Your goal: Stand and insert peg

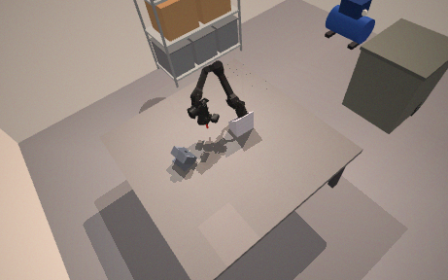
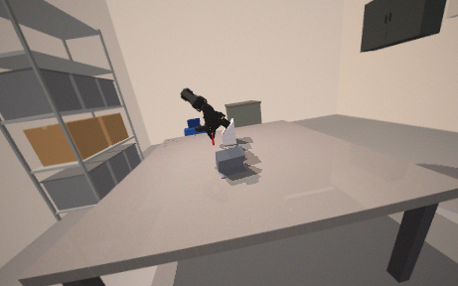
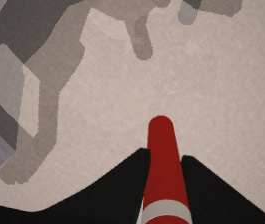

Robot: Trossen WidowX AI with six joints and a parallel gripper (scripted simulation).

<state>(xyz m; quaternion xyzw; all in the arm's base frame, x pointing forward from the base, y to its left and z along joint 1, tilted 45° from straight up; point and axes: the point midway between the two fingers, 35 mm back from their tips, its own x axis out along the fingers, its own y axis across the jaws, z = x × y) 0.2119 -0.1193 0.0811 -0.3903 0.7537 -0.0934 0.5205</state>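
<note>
Right now my gripper tip is 250 mm short of the grey sloped panel, 60 mm to the right of it and 50 mm above it. From my gripper tip the other things lie so: red peg 20 mm above.
</note>
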